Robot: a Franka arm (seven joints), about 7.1 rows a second.
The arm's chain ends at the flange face. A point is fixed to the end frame.
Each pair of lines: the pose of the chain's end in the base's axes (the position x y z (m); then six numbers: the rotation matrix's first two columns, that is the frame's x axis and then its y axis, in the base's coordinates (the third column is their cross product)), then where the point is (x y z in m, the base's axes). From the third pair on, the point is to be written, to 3 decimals.
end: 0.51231, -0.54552, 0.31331, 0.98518, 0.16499, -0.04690, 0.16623, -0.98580, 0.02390
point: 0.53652 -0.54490 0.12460
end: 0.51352, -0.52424, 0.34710, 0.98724, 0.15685, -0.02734, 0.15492, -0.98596, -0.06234
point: 0.53885 -0.50727 0.15931
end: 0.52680, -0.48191, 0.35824, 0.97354, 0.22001, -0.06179, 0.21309, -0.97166, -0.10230
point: 0.543 -0.457 0.170
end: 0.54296, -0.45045, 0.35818, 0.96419, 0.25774, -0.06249, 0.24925, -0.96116, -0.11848
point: 0.557 -0.422 0.171
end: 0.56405, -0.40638, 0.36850, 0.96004, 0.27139, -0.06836, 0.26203, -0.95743, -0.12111
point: 0.577 -0.378 0.181
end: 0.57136, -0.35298, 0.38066, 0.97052, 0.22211, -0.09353, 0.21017, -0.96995, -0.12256
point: 0.581 -0.326 0.193
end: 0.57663, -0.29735, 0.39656, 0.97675, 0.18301, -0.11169, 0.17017, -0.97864, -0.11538
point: 0.584 -0.273 0.208
